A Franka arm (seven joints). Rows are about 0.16 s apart.
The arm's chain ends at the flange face. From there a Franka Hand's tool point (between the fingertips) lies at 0.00 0.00 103.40 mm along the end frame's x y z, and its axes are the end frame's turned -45 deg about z.
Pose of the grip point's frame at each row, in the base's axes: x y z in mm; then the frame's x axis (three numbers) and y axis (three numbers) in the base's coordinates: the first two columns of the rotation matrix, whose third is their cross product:
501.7, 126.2, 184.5, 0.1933, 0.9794, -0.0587, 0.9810, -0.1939, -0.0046
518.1, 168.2, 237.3, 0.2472, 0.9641, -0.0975, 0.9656, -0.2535, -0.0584
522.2, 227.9, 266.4, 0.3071, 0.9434, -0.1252, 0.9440, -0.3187, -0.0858
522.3, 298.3, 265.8, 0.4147, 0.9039, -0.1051, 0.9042, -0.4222, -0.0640
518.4, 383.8, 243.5, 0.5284, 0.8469, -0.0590, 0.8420, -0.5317, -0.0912
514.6, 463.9, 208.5, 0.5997, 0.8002, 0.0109, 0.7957, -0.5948, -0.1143
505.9, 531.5, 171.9, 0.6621, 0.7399, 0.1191, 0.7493, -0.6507, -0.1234
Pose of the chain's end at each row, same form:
503.3, 132.1, 287.7, 0.8304, 0.5554, -0.0448, 0.5570, -0.8296, 0.0383
526.5, 176.4, 340.0, 0.8576, 0.5025, -0.1102, 0.5080, -0.8610, 0.0276
534.7, 237.4, 368.6, 0.8847, 0.4417, -0.1492, 0.4504, -0.8924, 0.0279
532.9, 305.4, 368.4, 0.9326, 0.3406, -0.1196, 0.3461, -0.9377, 0.0291
529.6, 384.0, 346.3, 0.9690, 0.2229, -0.1062, 0.2217, -0.9748, -0.0228
523.4, 455.9, 311.2, 0.9867, 0.1452, -0.0731, 0.1386, -0.9864, -0.0885
507.3, 513.8, 273.8, 0.9980, 0.0631, -0.0030, 0.0617, -0.9833, -0.1715

